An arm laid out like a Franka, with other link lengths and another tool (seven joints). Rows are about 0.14 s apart.
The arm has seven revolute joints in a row. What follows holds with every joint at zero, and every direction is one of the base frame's. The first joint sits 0.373 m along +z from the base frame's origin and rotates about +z. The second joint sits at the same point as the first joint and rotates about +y. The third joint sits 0.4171 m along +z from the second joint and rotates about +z. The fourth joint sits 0.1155 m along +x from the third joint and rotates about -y. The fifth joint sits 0.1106 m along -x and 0.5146 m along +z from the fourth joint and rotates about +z. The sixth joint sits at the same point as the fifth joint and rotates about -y. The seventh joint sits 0.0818 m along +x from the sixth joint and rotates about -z. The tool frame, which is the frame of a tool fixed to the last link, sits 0.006 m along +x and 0.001 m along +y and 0.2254 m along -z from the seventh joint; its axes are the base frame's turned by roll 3.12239, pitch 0 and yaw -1.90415 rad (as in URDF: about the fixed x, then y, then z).
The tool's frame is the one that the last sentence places.
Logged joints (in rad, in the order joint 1, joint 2, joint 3, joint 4, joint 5, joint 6, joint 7), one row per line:
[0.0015 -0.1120 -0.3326 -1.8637 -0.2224 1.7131 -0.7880]
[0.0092 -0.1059 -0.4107 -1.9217 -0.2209 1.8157 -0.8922]
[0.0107 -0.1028 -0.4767 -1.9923 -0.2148 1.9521 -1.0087]
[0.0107 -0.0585 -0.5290 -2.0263 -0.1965 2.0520 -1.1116]
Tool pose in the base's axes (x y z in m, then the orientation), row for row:
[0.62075 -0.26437 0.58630 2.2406 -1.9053 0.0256]
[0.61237 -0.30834 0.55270 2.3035 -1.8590 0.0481]
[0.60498 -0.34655 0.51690 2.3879 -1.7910 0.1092]
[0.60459 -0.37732 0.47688 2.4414 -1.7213 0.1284]
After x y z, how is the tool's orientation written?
As a rotation vector, in radians.
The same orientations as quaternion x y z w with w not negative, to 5 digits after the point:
[0.75796 -0.64453 0.00866 0.09999]
[0.77490 -0.62537 0.01618 0.09044]
[0.79706 -0.59782 0.03645 0.07726]
[0.81419 -0.57404 0.04282 0.07575]

